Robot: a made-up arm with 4 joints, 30 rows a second.
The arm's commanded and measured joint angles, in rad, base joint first. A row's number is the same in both.
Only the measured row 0 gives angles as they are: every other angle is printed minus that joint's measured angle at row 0.
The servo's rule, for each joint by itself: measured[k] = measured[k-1] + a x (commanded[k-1-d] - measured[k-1]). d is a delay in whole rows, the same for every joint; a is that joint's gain. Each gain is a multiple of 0.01, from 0.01 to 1. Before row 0 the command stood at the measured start. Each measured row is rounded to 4 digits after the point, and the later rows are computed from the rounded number. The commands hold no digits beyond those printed.
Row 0, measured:
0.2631 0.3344 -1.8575 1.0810
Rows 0 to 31, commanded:
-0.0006 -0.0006 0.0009 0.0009
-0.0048 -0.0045 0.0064 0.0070
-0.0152 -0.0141 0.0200 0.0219
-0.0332 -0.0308 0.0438 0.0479
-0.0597 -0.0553 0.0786 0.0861
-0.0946 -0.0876 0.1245 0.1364
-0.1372 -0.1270 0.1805 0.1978
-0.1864 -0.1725 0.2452 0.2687
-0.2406 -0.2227 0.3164 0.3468
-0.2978 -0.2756 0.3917 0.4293
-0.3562 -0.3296 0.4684 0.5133
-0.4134 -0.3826 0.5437 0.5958
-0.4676 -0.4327 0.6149 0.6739
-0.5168 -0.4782 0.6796 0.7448
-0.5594 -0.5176 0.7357 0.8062
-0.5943 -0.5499 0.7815 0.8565
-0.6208 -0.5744 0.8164 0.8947
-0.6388 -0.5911 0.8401 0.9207
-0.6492 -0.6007 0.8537 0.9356
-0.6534 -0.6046 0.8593 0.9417
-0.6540 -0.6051 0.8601 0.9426
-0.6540 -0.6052 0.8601 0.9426
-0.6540 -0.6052 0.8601 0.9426
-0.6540 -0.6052 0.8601 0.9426
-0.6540 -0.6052 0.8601 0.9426
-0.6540 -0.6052 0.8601 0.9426
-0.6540 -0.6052 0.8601 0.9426
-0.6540 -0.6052 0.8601 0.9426
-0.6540 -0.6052 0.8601 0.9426
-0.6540 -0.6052 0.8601 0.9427
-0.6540 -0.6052 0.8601 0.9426
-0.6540 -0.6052 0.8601 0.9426
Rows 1 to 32, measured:
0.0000 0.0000 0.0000 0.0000
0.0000 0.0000 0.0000 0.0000
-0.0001 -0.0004 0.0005 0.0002
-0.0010 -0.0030 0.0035 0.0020
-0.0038 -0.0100 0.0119 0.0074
-0.0097 -0.0231 0.0282 0.0183
-0.0197 -0.0434 0.0539 0.0366
-0.0347 -0.0712 0.0899 0.0635
-0.0552 -0.1064 0.1361 0.0998
-0.0814 -0.1480 0.1917 0.1454
-0.1132 -0.1951 0.2553 0.1998
-0.1501 -0.2458 0.3249 0.2618
-0.1913 -0.2986 0.3981 0.3297
-0.2357 -0.3515 0.4724 0.4015
-0.2821 -0.4027 0.5451 0.4750
-0.3290 -0.4503 0.6137 0.5478
-0.3751 -0.4927 0.6759 0.6176
-0.4189 -0.5287 0.7298 0.6821
-0.4593 -0.5575 0.7740 0.7395
-0.4952 -0.5787 0.8077 0.7884
-0.5260 -0.5926 0.8312 0.8281
-0.5515 -0.6002 0.8455 0.8588
-0.5720 -0.6033 0.8529 0.8814
-0.5884 -0.6045 0.8566 0.8979
-0.6015 -0.6049 0.8584 0.9100
-0.6120 -0.6051 0.8593 0.9188
-0.6204 -0.6052 0.8597 0.9252
-0.6271 -0.6052 0.8599 0.9299
-0.6325 -0.6052 0.8600 0.9333
-0.6368 -0.6052 0.8601 0.9358
-0.6402 -0.6052 0.8601 0.9376
-0.6430 -0.6052 0.8601 0.9390
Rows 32 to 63, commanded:
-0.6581 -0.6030 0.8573 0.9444
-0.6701 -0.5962 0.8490 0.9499
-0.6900 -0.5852 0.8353 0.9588
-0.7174 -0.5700 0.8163 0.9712
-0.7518 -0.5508 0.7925 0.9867
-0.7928 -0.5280 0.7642 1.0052
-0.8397 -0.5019 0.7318 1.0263
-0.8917 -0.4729 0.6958 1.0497
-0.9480 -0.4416 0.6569 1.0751
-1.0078 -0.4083 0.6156 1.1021
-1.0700 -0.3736 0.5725 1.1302
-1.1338 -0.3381 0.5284 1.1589
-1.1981 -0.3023 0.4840 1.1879
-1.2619 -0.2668 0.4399 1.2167
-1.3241 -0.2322 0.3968 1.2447
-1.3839 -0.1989 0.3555 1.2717
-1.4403 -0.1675 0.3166 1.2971
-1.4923 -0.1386 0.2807 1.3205
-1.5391 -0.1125 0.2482 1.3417
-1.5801 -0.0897 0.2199 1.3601
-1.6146 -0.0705 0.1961 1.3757
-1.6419 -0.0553 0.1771 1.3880
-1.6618 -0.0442 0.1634 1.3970
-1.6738 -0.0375 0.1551 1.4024
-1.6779 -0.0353 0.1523 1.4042
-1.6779 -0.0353 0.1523 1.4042
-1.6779 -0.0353 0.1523 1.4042
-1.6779 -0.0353 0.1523 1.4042
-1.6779 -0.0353 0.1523 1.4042
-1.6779 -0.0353 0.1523 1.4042
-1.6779 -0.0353 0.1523 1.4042
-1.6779 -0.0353 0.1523 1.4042
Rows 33 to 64, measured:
-0.6452 -0.6052 0.8601 0.9400
-0.6470 -0.6052 0.8601 0.9407
-0.6492 -0.6038 0.8587 0.9417
-0.6534 -0.5990 0.8538 0.9439
-0.6607 -0.5903 0.8444 0.9479
-0.6720 -0.5775 0.8301 0.9542
-0.6880 -0.5607 0.8109 0.9630
-0.7090 -0.5401 0.7871 0.9744
-0.7351 -0.5160 0.7589 0.9884
-0.7664 -0.4888 0.7267 1.0050
-0.8027 -0.4591 0.6911 1.0239
-0.8437 -0.4271 0.6526 1.0450
-0.8890 -0.3934 0.6117 1.0680
-0.9380 -0.3586 0.5692 1.0925
-0.9900 -0.3231 0.5257 1.1183
-1.0444 -0.2876 0.4819 1.1449
-1.1003 -0.2527 0.4385 1.1718
-1.1570 -0.2188 0.3962 1.1988
-1.2137 -0.1865 0.3556 1.2253
-1.2694 -0.1563 0.3174 1.2510
-1.3233 -0.1287 0.2821 1.2755
-1.3747 -0.1041 0.2504 1.2983
-1.4227 -0.0829 0.2227 1.3192
-1.4665 -0.0655 0.1994 1.3378
-1.5056 -0.0521 0.1810 1.3538
-1.5392 -0.0429 0.1678 1.3669
-1.5669 -0.0381 0.1599 1.3770
-1.5891 -0.0363 0.1560 1.3843
-1.6069 -0.0357 0.1541 1.3897
-1.6211 -0.0354 0.1532 1.3936
-1.6325 -0.0353 0.1527 1.3965
-1.6416 -0.0353 0.1525 1.3986

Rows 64 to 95, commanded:
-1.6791 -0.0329 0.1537 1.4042
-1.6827 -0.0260 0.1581 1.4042
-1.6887 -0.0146 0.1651 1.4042
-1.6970 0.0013 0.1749 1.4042
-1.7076 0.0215 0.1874 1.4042
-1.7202 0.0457 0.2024 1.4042
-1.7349 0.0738 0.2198 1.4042
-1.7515 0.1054 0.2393 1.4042
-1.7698 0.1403 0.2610 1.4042
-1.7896 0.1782 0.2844 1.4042
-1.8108 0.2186 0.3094 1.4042
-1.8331 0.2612 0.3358 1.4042
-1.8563 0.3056 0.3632 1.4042
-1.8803 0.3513 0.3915 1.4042
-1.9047 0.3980 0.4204 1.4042
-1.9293 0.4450 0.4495 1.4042
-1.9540 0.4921 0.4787 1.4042
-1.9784 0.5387 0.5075 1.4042
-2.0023 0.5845 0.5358 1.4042
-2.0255 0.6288 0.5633 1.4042
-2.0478 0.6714 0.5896 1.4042
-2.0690 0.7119 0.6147 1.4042
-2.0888 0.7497 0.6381 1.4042
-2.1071 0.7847 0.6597 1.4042
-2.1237 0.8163 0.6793 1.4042
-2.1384 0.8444 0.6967 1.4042
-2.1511 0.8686 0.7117 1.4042
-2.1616 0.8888 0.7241 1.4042
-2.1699 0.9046 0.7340 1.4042
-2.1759 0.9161 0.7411 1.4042
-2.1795 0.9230 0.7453 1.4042
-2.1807 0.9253 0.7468 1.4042
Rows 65 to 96, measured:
-1.6489 -0.0353 0.1524 1.4001
-1.6547 -0.0353 0.1523 1.4012
-1.6596 -0.0338 0.1530 1.4020
-1.6642 -0.0289 0.1556 1.4026
-1.6691 -0.0199 0.1604 1.4030
-1.6747 -0.0065 0.1678 1.4033
-1.6813 0.0111 0.1778 1.4035
-1.6891 0.0329 0.1903 1.4037
-1.6983 0.0587 0.2053 1.4038
-1.7089 0.0881 0.2226 1.4039
-1.7211 0.1210 0.2422 1.4040
-1.7348 0.1570 0.2637 1.4041
-1.7500 0.1958 0.2870 1.4041
-1.7666 0.2370 0.3119 1.4041
-1.7845 0.2802 0.3381 1.4041
-1.8037 0.3250 0.3653 1.4041
-1.8239 0.3710 0.3934 1.4041
-1.8450 0.4176 0.4220 1.4041
-1.8668 0.4645 0.4509 1.4041
-1.8891 0.5112 0.4798 1.4041
-1.9117 0.5574 0.5084 1.4041
-1.9345 0.6024 0.5364 1.4041
-1.9572 0.6459 0.5635 1.4041
-1.9796 0.6875 0.5896 1.4041
-2.0014 0.7267 0.6143 1.4041
-2.0225 0.7632 0.6375 1.4041
-2.0427 0.7967 0.6588 1.4041
-2.0618 0.8268 0.6781 1.4041
-2.0797 0.8531 0.6952 1.4041
-2.0961 0.8756 0.7099 1.4041
-2.1109 0.8939 0.7222 1.4041
-2.1239 0.9079 0.7318 1.4041

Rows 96 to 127, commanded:
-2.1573 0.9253 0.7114 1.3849
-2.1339 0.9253 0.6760 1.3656
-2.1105 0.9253 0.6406 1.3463
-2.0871 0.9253 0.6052 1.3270
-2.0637 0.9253 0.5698 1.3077
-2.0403 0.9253 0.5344 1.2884
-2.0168 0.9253 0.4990 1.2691
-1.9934 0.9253 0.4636 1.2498
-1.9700 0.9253 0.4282 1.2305
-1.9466 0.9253 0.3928 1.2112
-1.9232 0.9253 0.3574 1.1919
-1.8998 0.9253 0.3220 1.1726
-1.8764 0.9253 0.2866 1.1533
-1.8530 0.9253 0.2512 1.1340
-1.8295 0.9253 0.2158 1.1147
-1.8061 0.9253 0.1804 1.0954
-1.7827 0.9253 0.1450 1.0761
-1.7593 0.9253 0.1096 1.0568
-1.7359 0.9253 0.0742 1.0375
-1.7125 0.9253 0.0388 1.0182
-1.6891 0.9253 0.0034 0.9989
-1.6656 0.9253 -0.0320 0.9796
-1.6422 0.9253 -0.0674 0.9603
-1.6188 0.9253 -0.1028 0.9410
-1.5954 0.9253 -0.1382 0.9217
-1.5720 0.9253 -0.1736 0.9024
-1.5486 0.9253 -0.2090 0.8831
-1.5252 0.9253 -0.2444 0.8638
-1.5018 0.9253 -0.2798 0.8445
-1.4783 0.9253 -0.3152 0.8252
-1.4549 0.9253 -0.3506 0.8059
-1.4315 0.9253 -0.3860 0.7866
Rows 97 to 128, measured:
-2.1350 0.9174 0.7387 1.4041
-2.1441 0.9224 0.7428 1.4041
-2.1467 0.9242 0.7268 1.3989
-2.1441 0.9249 0.7009 1.3899
-2.1374 0.9252 0.6701 1.3781
-2.1273 0.9253 0.6370 1.3643
-2.1146 0.9253 0.6027 1.3490
-2.0997 0.9253 0.5679 1.3326
-2.0831 0.9253 0.5328 1.3155
-2.0652 0.9253 0.4975 1.2978
-2.0462 0.9253 0.4622 1.2796
-2.0263 0.9253 0.4268 1.2611
-2.0057 0.9253 0.3914 1.2424
-1.9845 0.9253 0.3560 1.2236
-1.9629 0.9253 0.3206 1.2046
-1.9409 0.9253 0.2852 1.1855
-1.9186 0.9253 0.2498 1.1664
-1.8961 0.9253 0.2144 1.1472
-1.8734 0.9253 0.1790 1.1280
-1.8506 0.9253 0.1436 1.1088
-1.8277 0.9253 0.1082 1.0895
-1.8047 0.9253 0.0728 1.0702
-1.7816 0.9253 0.0374 1.0509
-1.7584 0.9253 0.0020 1.0316
-1.7352 0.9253 -0.0334 1.0123
-1.7119 0.9253 -0.0688 0.9930
-1.6886 0.9253 -0.1042 0.9737
-1.6653 0.9253 -0.1396 0.9544
-1.6420 0.9253 -0.1750 0.9351
-1.6186 0.9253 -0.2104 0.9158
-1.5952 0.9253 -0.2458 0.8965
-1.5718 0.9253 -0.2812 0.8772

